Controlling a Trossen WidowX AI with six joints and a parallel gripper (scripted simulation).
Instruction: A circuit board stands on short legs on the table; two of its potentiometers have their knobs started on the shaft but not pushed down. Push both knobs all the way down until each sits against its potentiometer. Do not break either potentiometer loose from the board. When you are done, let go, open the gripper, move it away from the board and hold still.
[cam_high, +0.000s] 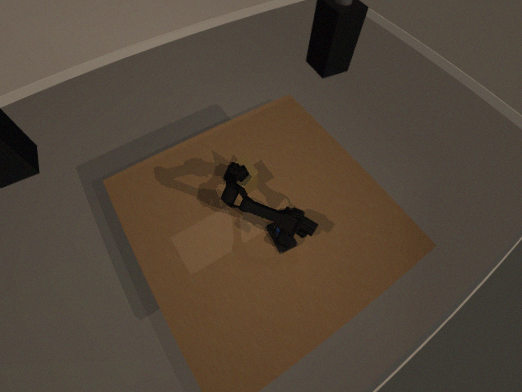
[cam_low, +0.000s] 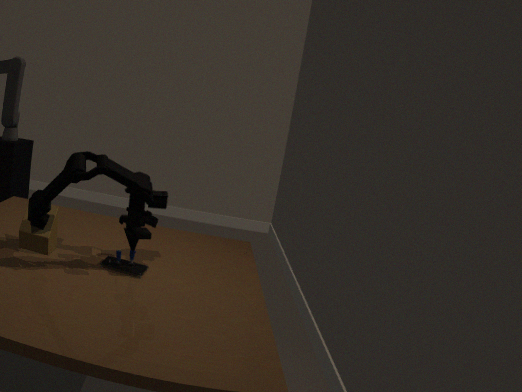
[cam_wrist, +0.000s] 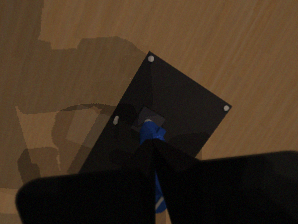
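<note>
Now: the blue knob 1 cm below my gripper tip.
</note>
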